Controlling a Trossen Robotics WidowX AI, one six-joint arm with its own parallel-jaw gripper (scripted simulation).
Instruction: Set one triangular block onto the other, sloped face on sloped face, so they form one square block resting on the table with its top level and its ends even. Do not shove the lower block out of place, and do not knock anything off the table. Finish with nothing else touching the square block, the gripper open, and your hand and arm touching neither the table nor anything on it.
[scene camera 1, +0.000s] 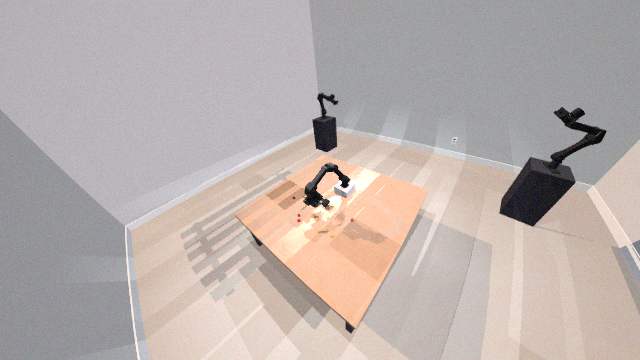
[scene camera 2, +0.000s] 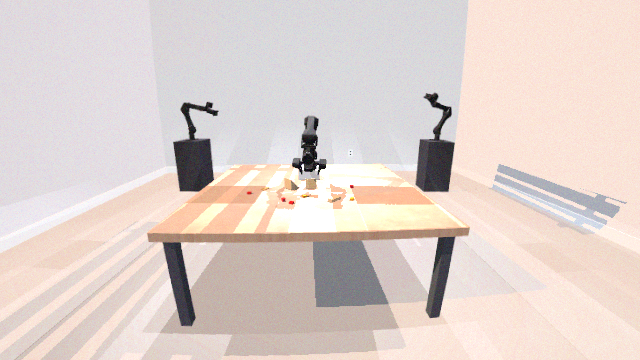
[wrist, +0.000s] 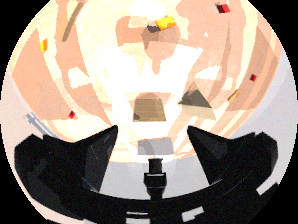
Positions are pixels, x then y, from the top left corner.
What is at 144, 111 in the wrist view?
A triangular block.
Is the gripper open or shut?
Open.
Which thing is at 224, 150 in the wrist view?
The gripper.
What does the gripper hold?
Nothing.
